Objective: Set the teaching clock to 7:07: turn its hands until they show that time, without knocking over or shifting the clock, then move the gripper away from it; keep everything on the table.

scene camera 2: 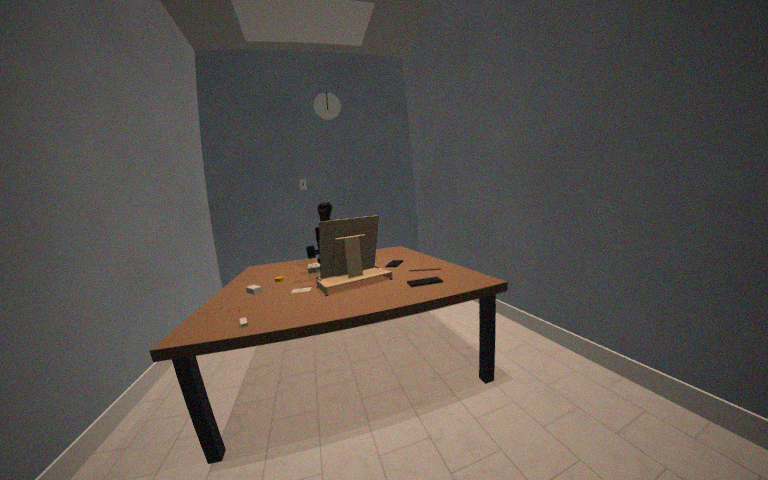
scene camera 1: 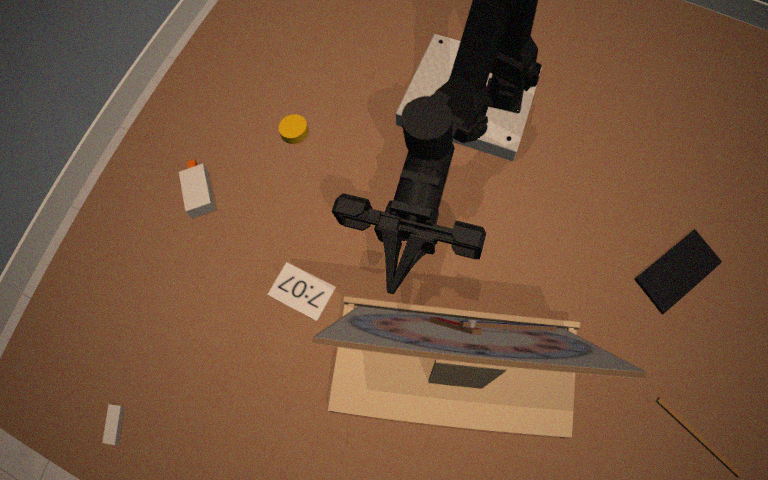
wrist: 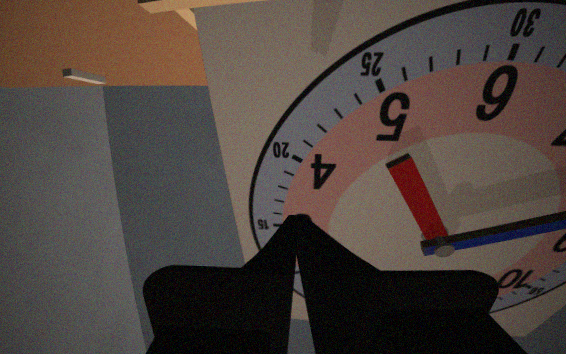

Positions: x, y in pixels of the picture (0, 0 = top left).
Scene:
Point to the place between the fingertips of my gripper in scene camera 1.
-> At 390, 293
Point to a teaching clock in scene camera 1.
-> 403, 333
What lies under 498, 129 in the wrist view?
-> A teaching clock.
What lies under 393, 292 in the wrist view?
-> My gripper.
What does the white block with orange cap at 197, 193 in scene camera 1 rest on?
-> The table.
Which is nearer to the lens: the pale base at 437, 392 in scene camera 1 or the white block with orange cap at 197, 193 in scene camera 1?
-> The pale base.

